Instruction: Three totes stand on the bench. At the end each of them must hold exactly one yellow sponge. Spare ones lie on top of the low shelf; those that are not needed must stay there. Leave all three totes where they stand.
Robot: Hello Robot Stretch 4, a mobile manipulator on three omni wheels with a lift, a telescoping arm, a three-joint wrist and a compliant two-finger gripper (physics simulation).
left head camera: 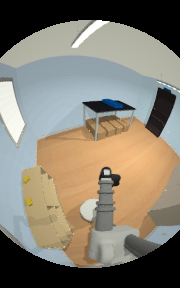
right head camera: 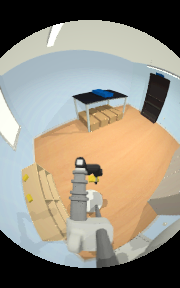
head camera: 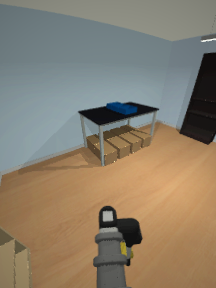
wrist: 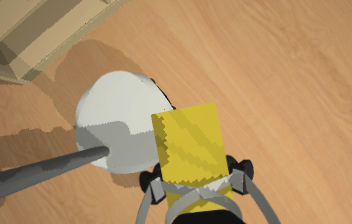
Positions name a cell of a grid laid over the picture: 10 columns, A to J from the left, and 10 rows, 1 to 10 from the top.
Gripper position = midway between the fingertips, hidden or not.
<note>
I see my gripper (wrist: F8), a black bench (head camera: E5), a low wooden shelf (left head camera: C8) and a tall dark bookcase (right head camera: I4).
The low wooden shelf is seen too in the right head camera view (right head camera: C8). The tall dark bookcase shows as well in the left head camera view (left head camera: I5).
</note>
